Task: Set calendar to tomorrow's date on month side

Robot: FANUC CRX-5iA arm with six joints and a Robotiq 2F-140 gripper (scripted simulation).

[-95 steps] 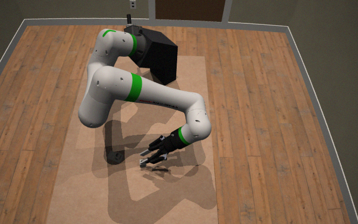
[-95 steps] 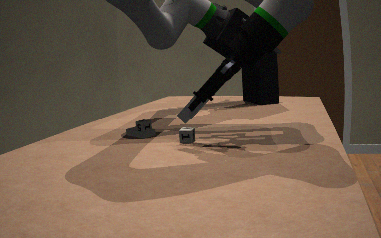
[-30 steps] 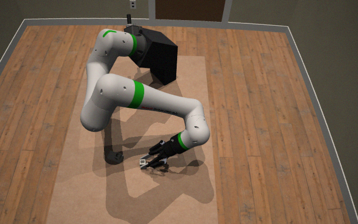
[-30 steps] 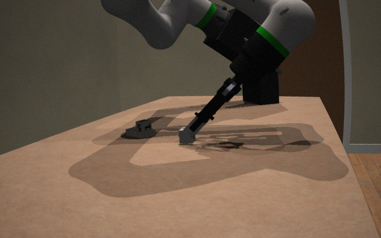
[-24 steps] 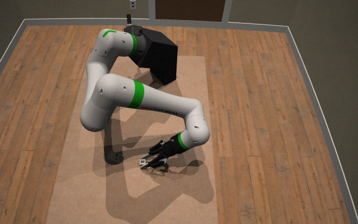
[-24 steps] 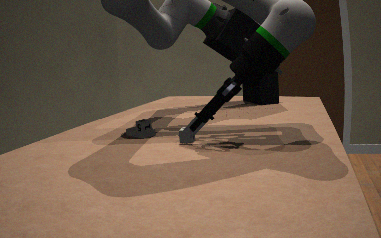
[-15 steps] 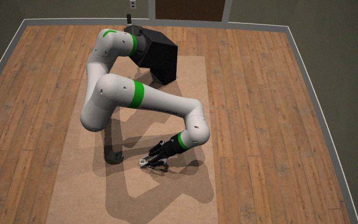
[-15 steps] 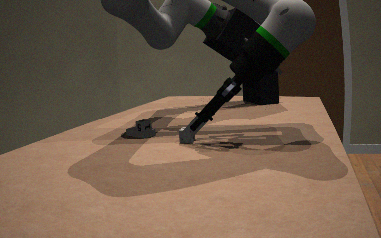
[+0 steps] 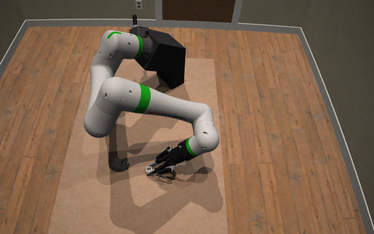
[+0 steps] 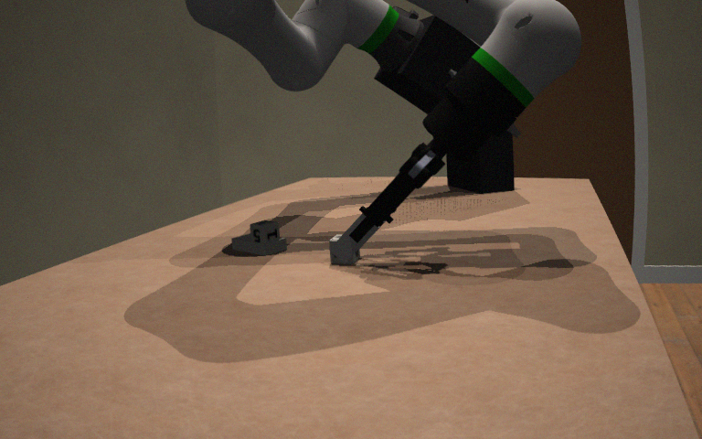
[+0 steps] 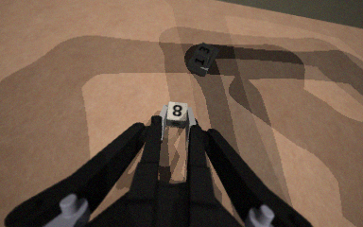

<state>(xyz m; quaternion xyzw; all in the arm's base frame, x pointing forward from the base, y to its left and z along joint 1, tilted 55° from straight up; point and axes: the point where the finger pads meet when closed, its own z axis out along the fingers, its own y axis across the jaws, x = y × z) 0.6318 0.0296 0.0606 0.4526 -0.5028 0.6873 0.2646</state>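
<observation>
Now: the grey calendar tray 160 mm to the right of my hand, 60 mm behind it and 30 mm below it. Round my hand: grey number cube 20 mm to the right, 20 mm below.
</observation>
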